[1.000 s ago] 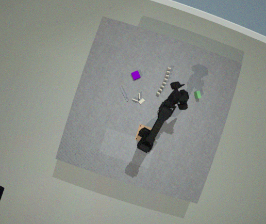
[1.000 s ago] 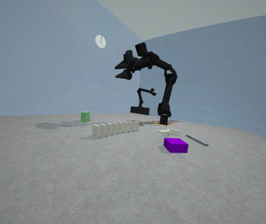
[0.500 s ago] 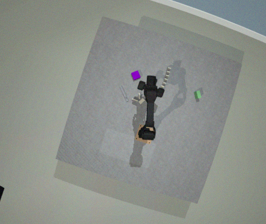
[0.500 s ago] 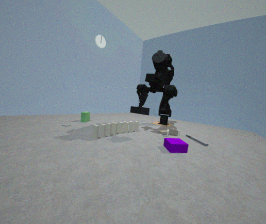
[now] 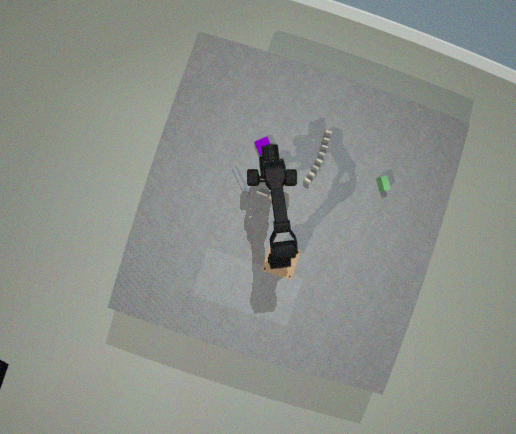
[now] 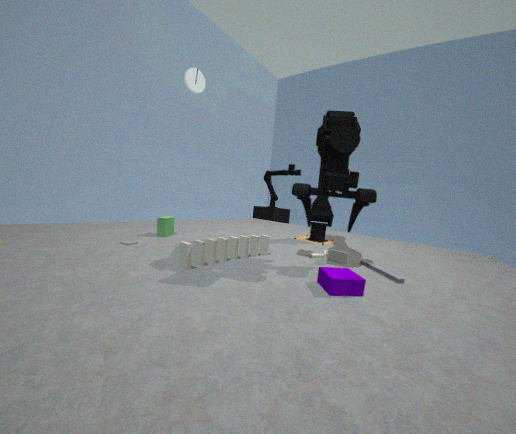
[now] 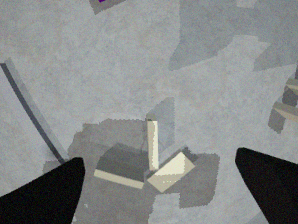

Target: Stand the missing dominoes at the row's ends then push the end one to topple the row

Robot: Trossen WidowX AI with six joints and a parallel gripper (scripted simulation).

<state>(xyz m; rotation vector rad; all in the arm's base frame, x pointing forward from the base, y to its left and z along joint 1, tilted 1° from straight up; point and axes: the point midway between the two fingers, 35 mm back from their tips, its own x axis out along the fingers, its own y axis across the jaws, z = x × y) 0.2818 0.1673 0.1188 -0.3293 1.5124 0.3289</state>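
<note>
Right now my gripper tip is 5 cm past the thin rod, 12 cm to the right of it and 8 cm above it. From my gripper tip the other things lie so: flat grey piece (32 cm ahead, 37 cm to the right, 8 cm below).
</note>
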